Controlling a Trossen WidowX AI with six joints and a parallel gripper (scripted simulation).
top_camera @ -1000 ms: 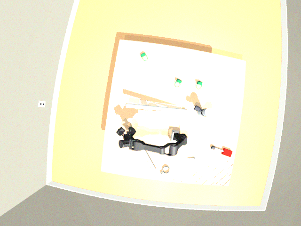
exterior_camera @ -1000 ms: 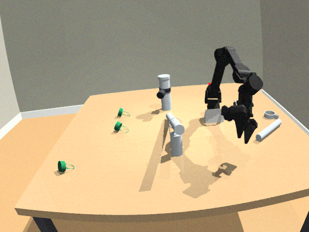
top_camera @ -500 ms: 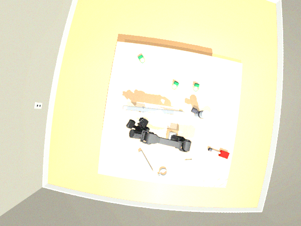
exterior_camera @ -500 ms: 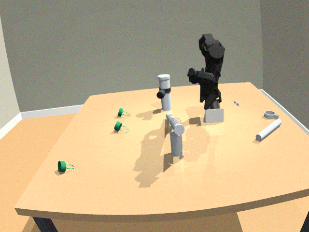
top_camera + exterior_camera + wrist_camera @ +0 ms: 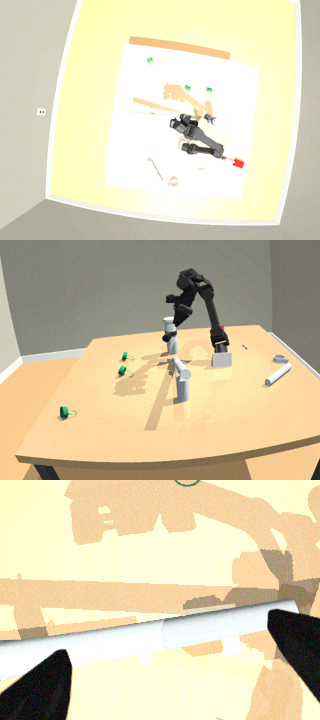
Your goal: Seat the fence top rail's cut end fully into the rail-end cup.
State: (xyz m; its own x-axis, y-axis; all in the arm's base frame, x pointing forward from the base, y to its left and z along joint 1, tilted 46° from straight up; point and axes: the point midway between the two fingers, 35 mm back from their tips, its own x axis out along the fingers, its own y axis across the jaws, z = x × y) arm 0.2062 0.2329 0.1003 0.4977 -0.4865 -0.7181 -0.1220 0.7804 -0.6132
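Right now my gripper tip is 23 cm to the left of the dark rail-end cup, 12 cm above it and 5 cm short of it. From my gripper tip the other things lie so: bolt 40 cm behind, 31 cm to the right, 24 cm below; then grey tube 49 cm behind, 23 cm below, 10 cm to the left; then short grey post 21 cm to the left, 14 cm below, 2 cm behind.
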